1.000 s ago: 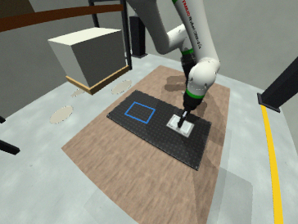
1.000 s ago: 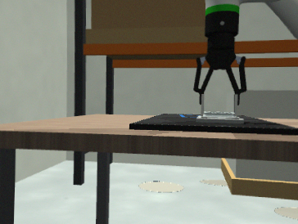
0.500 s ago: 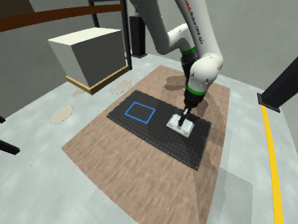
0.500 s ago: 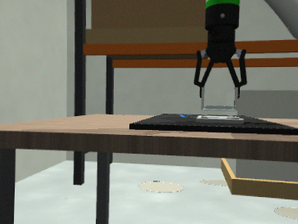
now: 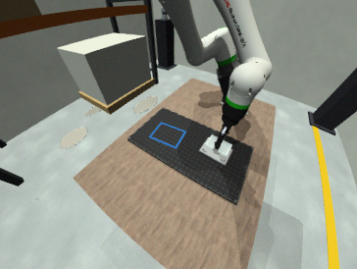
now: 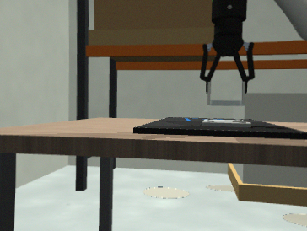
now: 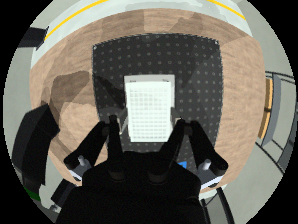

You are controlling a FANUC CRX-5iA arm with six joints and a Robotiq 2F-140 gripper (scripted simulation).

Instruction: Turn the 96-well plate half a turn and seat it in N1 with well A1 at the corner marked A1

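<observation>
My hand is 80 mm above the grey plate nest N1. The rest, counted from my hand: white 96-well plate: 20 mm below.
</observation>
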